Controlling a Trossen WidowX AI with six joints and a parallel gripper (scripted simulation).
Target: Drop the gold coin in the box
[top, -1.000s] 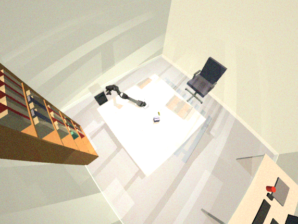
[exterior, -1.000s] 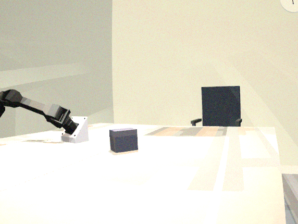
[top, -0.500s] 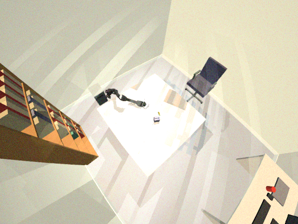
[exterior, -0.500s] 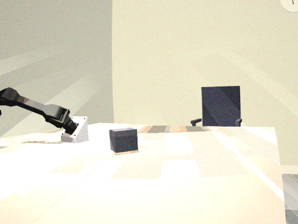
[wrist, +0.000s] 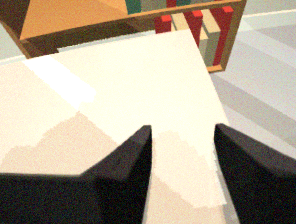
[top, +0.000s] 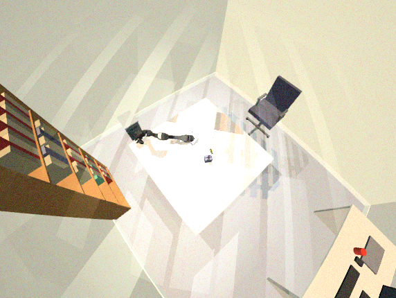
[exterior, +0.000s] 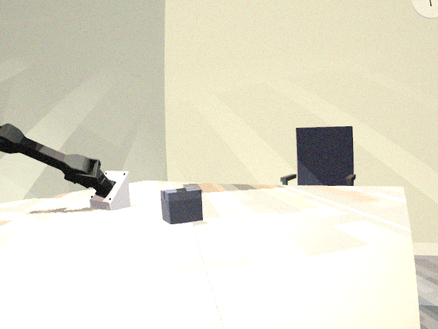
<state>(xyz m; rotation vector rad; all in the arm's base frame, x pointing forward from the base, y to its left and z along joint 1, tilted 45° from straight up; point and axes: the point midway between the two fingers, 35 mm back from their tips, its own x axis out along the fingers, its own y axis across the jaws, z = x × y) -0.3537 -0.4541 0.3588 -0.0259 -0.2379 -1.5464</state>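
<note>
My gripper tip is now 720 mm to the right of the gold coin, 610 mm short of it and 10 mm below it.
</note>
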